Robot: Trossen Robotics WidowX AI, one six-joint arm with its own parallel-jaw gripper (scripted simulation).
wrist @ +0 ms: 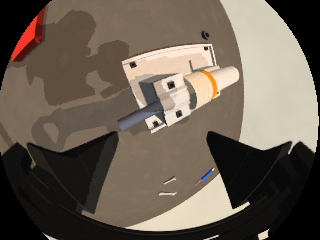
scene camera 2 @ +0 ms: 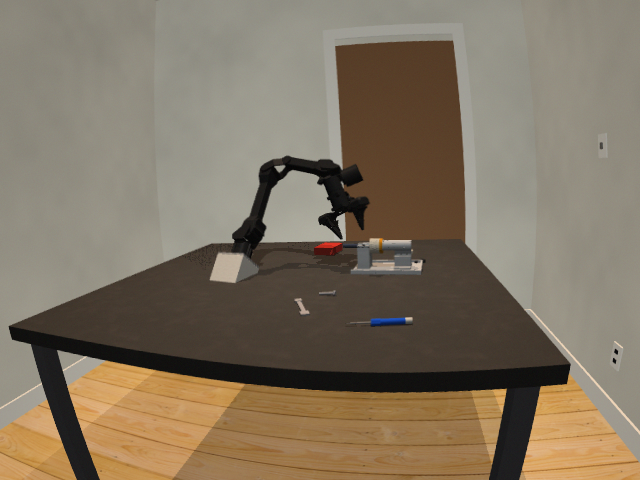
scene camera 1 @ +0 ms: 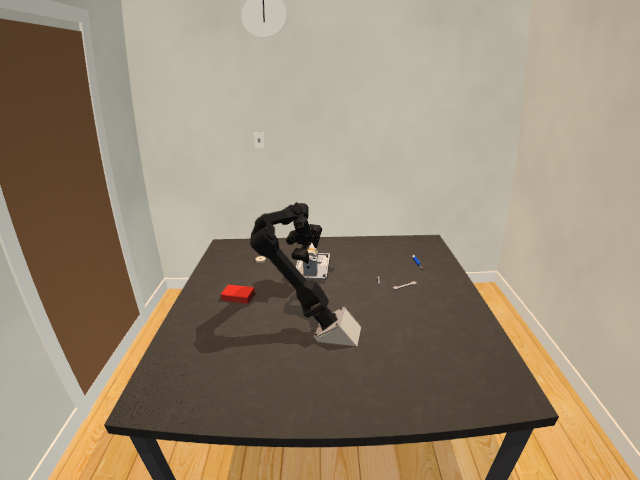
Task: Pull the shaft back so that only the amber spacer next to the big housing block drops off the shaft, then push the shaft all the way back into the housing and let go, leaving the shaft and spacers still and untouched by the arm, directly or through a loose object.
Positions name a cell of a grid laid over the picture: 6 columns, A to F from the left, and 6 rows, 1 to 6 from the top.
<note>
In view: the gripper (scene camera 2: D3) and a grey support (scene camera 2: D4).
The gripper shows as well in the wrist view (wrist: D4) and in scene camera 1 (scene camera 1: C4). The grey support shows as well in the wrist view (wrist: C2).
</note>
